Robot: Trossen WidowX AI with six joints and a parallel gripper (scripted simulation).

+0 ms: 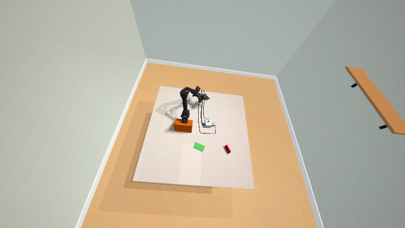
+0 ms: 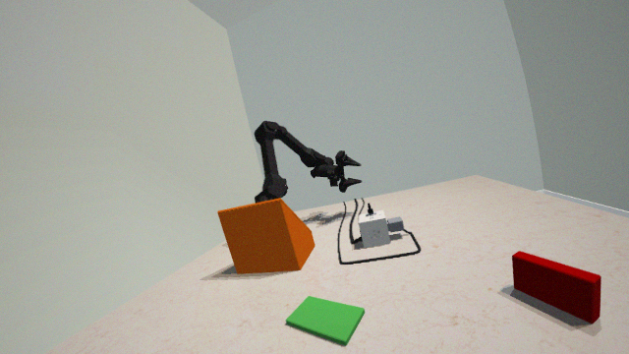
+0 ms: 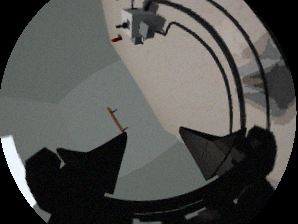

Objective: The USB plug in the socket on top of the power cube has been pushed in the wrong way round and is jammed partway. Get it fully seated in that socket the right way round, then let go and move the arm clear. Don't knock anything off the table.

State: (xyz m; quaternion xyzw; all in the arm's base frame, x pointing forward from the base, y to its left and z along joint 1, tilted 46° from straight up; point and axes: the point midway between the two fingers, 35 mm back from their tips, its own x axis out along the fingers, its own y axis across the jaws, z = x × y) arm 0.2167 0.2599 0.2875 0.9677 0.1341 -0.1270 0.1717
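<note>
My gripper tip is now 50 mm short of the black USB plug, 280 mm to the left of it and 80 mm above it. Round my gripper tip: green flat tile: 20 mm behind, 600 mm to the right, 170 mm below; then red block: 320 mm ahead, 580 mm to the right, 140 mm below.
</note>
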